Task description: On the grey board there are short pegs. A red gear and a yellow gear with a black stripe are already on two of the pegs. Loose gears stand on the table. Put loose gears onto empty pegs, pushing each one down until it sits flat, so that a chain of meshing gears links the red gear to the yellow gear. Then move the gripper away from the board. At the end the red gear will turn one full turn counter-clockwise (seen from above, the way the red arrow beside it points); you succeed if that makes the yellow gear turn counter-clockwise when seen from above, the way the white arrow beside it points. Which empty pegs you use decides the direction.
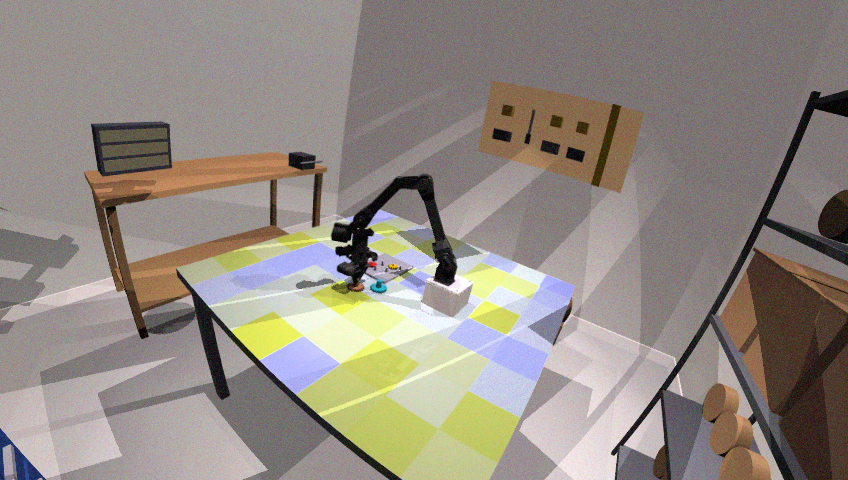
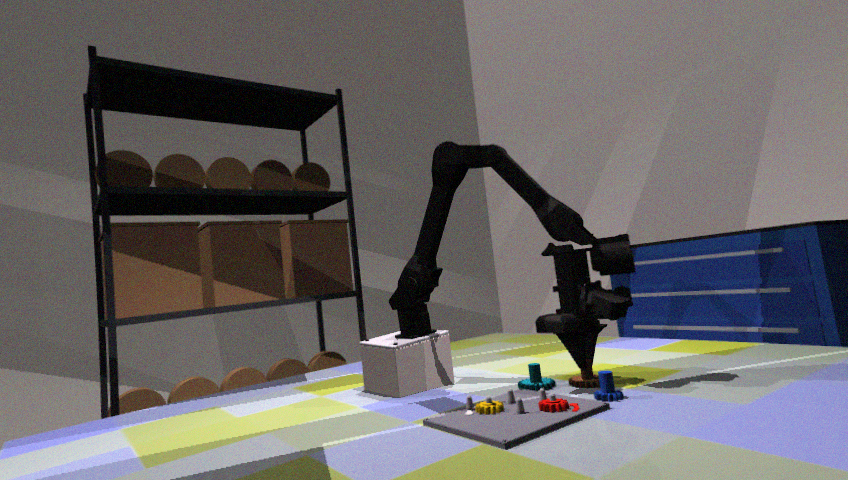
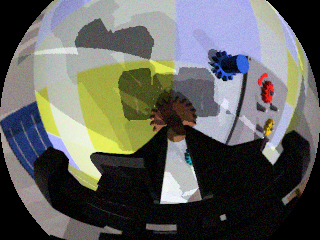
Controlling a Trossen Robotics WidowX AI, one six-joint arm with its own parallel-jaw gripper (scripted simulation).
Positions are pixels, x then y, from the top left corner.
Scene:
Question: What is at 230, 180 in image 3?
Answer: My gripper.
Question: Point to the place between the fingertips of my gripper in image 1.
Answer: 356, 281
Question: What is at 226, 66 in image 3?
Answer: A blue gear.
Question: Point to a brown gear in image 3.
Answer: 174, 114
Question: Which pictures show my gripper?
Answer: Image 1, image 2 and image 3: all of them.

